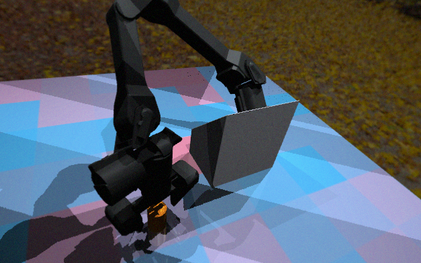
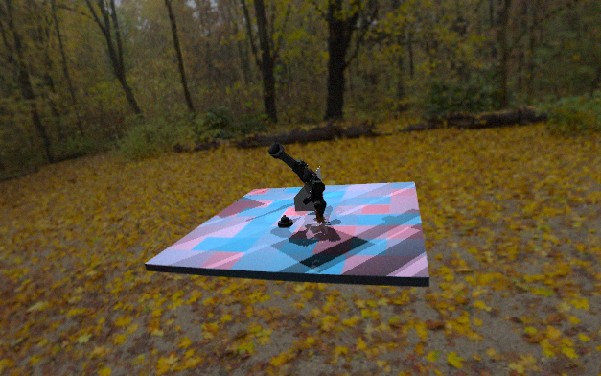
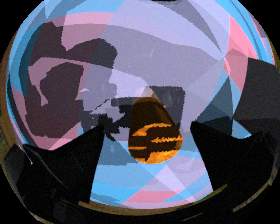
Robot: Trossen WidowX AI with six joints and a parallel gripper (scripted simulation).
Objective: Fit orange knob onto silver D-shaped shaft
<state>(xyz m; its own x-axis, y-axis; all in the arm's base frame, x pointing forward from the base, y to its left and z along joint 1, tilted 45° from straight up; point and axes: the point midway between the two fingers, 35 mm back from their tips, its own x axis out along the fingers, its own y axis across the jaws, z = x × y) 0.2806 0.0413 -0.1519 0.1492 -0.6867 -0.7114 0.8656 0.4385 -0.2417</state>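
Right now the orange knob is 1 cm above my gripper tip. Round my gripper tip: round pedestal: 18 cm to the right, 8 cm ahead.
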